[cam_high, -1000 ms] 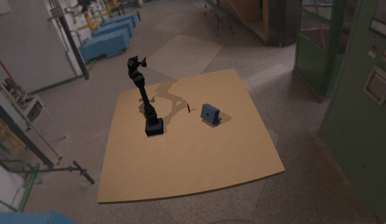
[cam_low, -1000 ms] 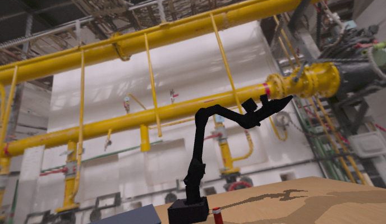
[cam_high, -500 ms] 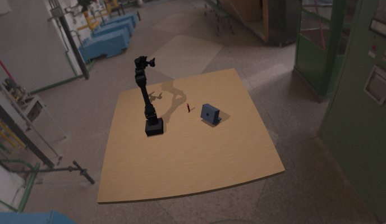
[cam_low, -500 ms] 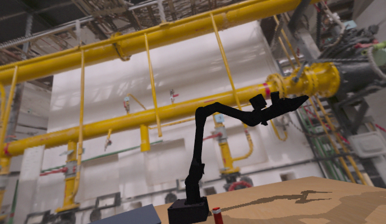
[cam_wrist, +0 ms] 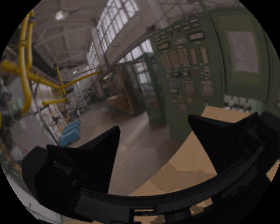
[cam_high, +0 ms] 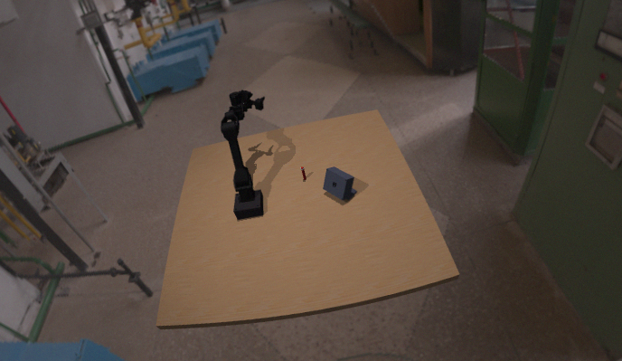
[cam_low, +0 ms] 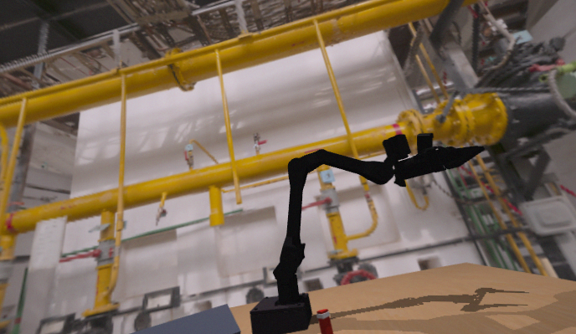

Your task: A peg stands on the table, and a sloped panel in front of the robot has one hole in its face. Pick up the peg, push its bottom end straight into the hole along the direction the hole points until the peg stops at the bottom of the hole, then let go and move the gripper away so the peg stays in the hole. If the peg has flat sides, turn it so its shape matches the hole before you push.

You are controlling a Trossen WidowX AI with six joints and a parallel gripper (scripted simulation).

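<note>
The red peg is 22 cm ahead of my gripper tip, 43 cm to the right of it and 26 cm below it. Round my gripper tip: grey-blue sloped panel (40 cm ahead, 57 cm to the right, 25 cm below).
</note>
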